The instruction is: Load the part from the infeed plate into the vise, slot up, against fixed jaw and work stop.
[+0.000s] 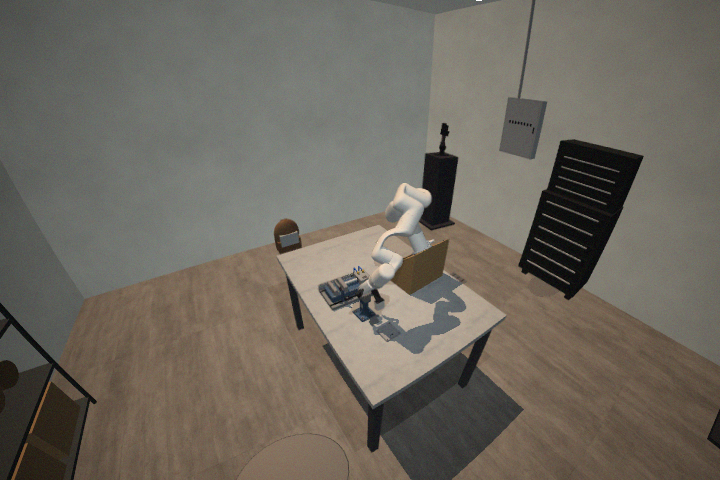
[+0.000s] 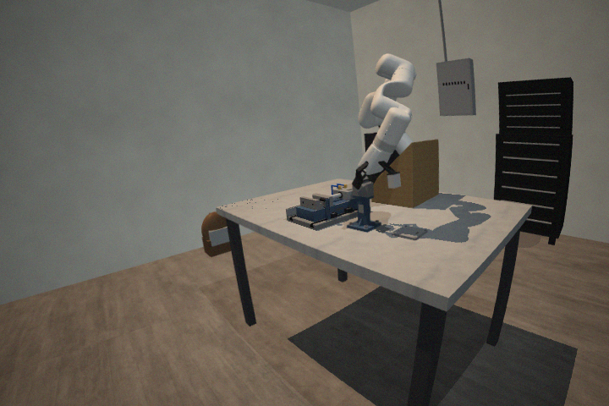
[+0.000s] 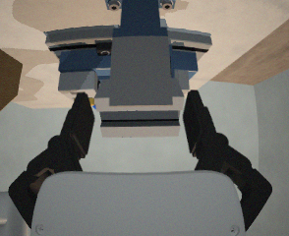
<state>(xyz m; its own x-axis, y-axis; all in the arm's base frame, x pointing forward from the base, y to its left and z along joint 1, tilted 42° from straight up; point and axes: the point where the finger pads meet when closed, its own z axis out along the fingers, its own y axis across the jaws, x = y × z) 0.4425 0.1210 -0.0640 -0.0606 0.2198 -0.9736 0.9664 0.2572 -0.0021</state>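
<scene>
Now: the part right at my hand. From my hand the other things lie so: moving jaw (50 mm ahead, 190 mm to the right, 80 mm below); then air cylinder rod (200 mm to the right, 80 mm below); then work stop (80 mm ahead, 150 mm to the right, 70 mm below).
</scene>
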